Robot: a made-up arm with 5 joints.
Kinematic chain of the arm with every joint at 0, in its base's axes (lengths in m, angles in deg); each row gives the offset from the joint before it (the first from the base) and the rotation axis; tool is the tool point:
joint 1: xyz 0 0 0.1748 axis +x
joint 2: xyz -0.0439 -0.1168 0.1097 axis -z
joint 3: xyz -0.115 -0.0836 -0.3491 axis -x
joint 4: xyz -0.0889 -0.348 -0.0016 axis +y
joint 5: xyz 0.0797 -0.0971 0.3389 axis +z
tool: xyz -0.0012 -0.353 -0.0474
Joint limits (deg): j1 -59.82..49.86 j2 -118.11..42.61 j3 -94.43..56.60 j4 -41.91..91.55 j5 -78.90..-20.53
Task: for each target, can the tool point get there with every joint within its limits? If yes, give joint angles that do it. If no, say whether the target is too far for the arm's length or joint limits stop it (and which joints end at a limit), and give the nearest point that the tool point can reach.
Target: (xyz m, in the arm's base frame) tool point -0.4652 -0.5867 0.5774
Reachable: yes | joints -13.27 21.38 13.98 33.82 -47.70
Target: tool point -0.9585 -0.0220 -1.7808
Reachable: no: too far | nearest point -0.5124 -0.0123 -0.9166 | short by 0.973 m
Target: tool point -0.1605 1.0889 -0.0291
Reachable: no: joint limits stop it (at a limit: joint 1, joint 2, joint 3, joint 4) | nearest point -0.5302 0.7780 -0.2183 | short by 0.519 m
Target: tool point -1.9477 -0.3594 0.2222
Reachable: no: too far | nearest point -0.9652 -0.4220 0.2305 | short by 0.985 m
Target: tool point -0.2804 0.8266 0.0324
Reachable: no: joint limits stop it (at a limit: joint 1, joint 2, joint 3, joint 4, joint 5) | nearest point -0.5383 0.7223 -0.1361 | short by 0.325 m
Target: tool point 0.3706 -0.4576 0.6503
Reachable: yes | joints -6.06 -88.13 39.52 1.23 -46.47
